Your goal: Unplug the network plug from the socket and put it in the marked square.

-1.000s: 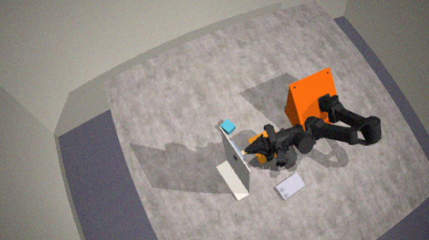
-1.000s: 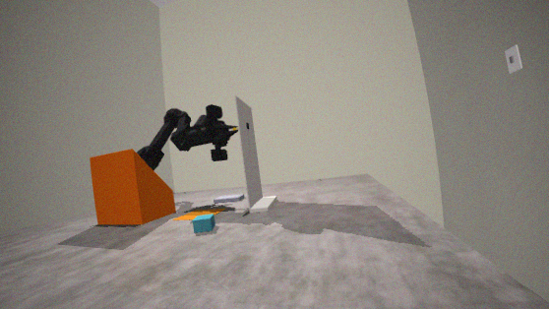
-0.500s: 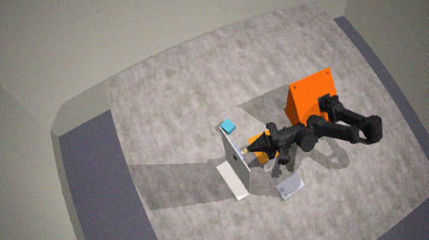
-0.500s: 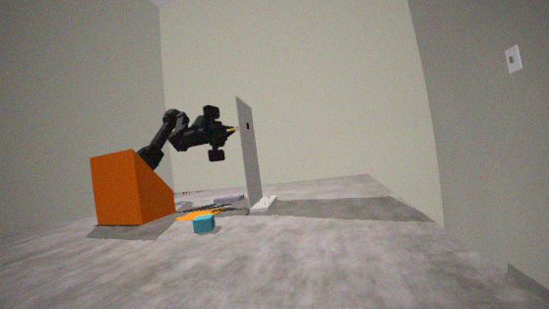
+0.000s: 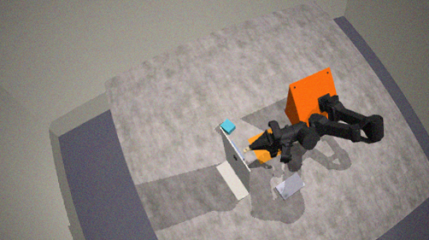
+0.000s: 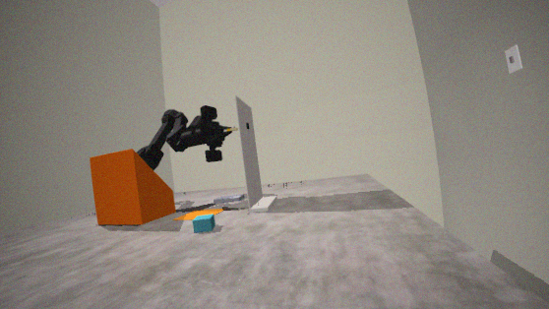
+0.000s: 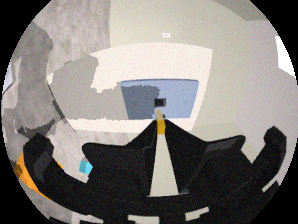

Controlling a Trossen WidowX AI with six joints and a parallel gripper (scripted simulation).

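Right now the orange square is 25 cm below my gripper tip, 11 cm behind it and 6 cm to the right of it. Also, from my gripper tip: upright white panel (10 cm below, 6 cm ahead, 1 cm to the left); then flat grey plate (24 cm below, 14 cm to the left, 12 cm behind); then network plug (right at my gripper tip).
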